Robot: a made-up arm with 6 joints.
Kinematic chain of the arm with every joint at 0, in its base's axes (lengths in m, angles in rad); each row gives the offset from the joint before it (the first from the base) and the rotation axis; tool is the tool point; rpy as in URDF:
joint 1: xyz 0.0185 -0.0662 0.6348 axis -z
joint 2: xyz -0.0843 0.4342 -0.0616 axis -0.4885 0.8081 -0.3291
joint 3: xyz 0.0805 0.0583 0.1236 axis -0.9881 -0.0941 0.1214
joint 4: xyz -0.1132 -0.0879 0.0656 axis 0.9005 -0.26 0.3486
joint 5: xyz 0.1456 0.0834 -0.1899 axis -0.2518 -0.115 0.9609
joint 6: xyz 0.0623 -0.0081 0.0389 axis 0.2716 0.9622 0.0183
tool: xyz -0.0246 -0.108 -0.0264 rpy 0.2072 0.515 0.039
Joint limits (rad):
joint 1: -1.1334..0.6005
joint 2: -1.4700..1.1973
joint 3: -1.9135..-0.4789
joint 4: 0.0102..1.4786
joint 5: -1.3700..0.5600
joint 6: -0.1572..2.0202
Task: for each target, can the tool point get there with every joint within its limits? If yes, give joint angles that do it. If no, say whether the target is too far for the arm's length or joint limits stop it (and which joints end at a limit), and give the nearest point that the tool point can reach.
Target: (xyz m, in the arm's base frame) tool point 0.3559 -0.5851 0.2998
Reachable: no: joint limits stop it (at a limit: joint 1, joint 2, joint 5, joint 6) | nearest point 0.3369 0.1064 0.5709 | short by 0.743 m
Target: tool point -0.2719 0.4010 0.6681
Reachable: yes | joints -0.6771 -0.0396 -1.1023 0.5848 0.0466 0.6743
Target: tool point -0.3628 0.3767 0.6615
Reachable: yes | joints -0.4735 -0.6790 -1.1664 0.1665 -1.1689 0.7511
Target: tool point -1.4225 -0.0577 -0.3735
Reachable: no: too far | nearest point -0.5088 0.1618 0.4183 | short by 1.229 m
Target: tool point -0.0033 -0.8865 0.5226
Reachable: no: joint limits stop it (at a limit: joint 1, joint 2, joint 4, joint 5) | nearest point -0.3345 -0.2200 0.6360 | short by 0.753 m
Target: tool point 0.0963 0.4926 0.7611
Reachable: yes | joints 0.1839 0.0460 -1.4319 0.8320 -1.1579 0.4728
